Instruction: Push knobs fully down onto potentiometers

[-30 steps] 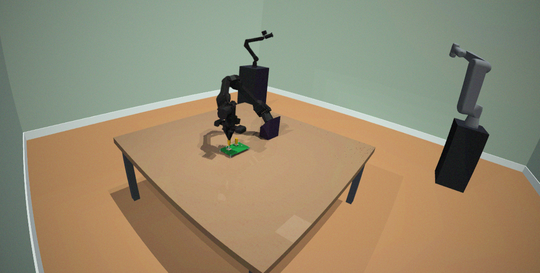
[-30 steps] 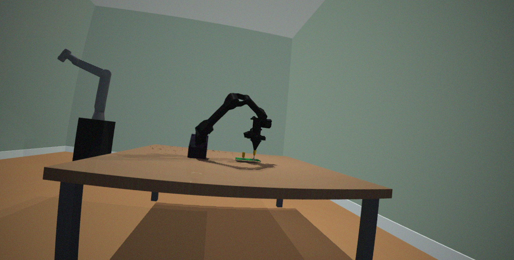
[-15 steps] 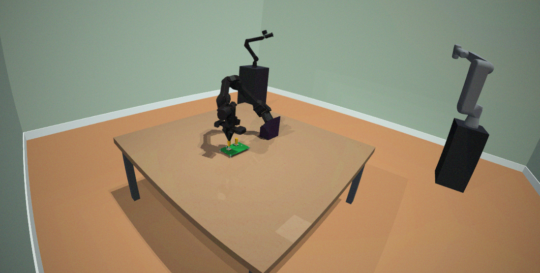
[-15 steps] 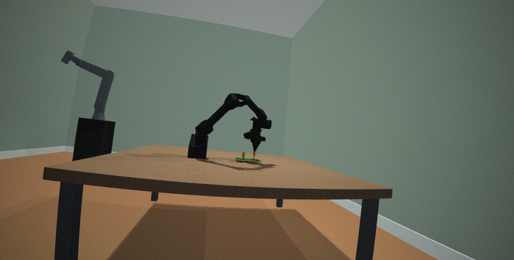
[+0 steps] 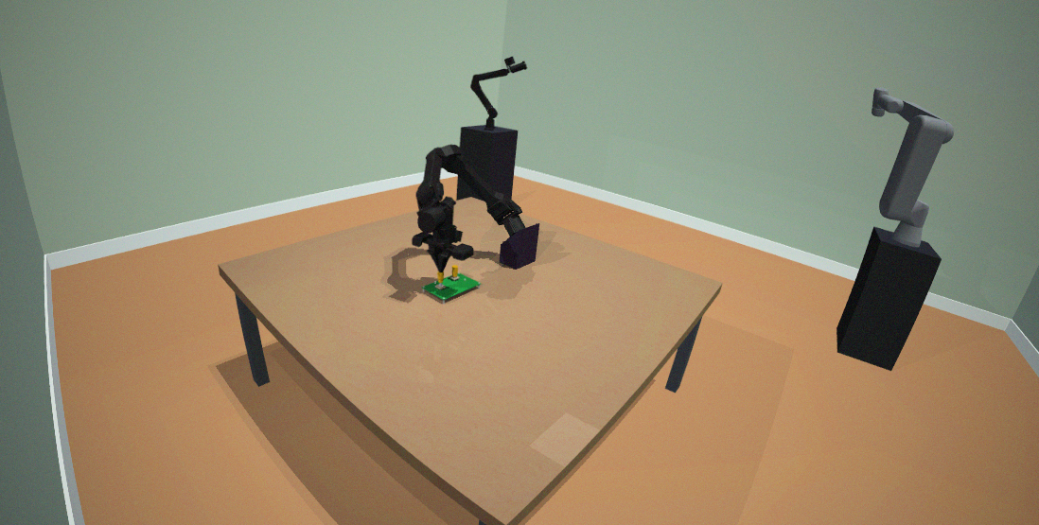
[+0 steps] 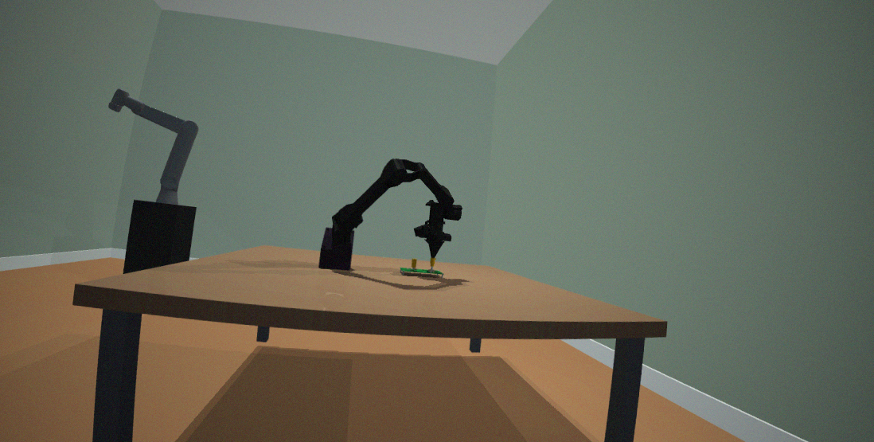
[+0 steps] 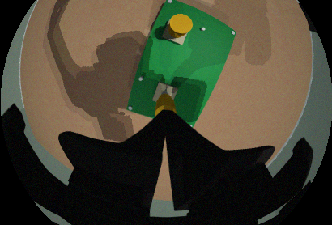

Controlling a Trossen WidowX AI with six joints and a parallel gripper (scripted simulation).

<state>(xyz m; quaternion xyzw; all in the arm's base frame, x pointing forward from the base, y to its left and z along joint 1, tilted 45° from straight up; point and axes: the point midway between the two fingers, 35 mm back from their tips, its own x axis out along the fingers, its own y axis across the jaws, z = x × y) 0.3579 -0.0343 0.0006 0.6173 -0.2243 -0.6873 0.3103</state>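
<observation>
The knob lies 10 mm below my gripper tip.
</observation>
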